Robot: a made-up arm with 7 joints. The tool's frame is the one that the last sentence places.
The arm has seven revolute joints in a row. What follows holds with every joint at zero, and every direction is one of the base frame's.
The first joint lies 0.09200 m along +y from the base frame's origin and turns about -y.
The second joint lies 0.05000 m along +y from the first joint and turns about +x.
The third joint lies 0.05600 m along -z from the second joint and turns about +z.
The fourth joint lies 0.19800 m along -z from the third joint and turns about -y.
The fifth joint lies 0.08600 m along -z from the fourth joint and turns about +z.
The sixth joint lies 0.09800 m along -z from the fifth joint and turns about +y.
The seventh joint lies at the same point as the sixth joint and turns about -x.
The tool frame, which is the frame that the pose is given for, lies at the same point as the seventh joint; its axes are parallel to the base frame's.
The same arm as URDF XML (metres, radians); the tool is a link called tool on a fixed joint. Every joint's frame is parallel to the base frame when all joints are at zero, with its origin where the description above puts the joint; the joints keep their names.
<robot name="arm">
  <link name="base"/>
  <link name="link1"/>
  <link name="link2"/>
  <link name="link3"/>
  <link name="link4"/>
  <link name="link5"/>
  <link name="link6"/>
  <link name="link7"/>
  <link name="tool"/>
  <joint name="joint 1" type="continuous">
    <parent link="base"/>
    <child link="link1"/>
    <origin xyz="0 0.092 0"/>
    <axis xyz="0 -1 0"/>
  </joint>
  <joint name="joint 2" type="continuous">
    <parent link="link1"/>
    <child link="link2"/>
    <origin xyz="0 0.05 0"/>
    <axis xyz="1 0 0"/>
  </joint>
  <joint name="joint 3" type="continuous">
    <parent link="link2"/>
    <child link="link3"/>
    <origin xyz="0 0 -0.056"/>
    <axis xyz="0 0 1"/>
  </joint>
  <joint name="joint 4" type="continuous">
    <parent link="link3"/>
    <child link="link4"/>
    <origin xyz="0 0 -0.198"/>
    <axis xyz="0 -1 0"/>
  </joint>
  <joint name="joint 5" type="continuous">
    <parent link="link4"/>
    <child link="link5"/>
    <origin xyz="0 0 -0.086"/>
    <axis xyz="0 0 1"/>
  </joint>
  <joint name="joint 6" type="continuous">
    <parent link="link5"/>
    <child link="link6"/>
    <origin xyz="0 0 -0.098"/>
    <axis xyz="0 1 0"/>
  </joint>
  <joint name="joint 7" type="continuous">
    <parent link="link6"/>
    <child link="link7"/>
    <origin xyz="0 0 0"/>
    <axis xyz="-1 0 0"/>
  </joint>
  <joint name="tool_joint" type="fixed">
    <parent link="link7"/>
    <child link="tool"/>
    <origin xyz="0 0 0"/>
  </joint>
</robot>

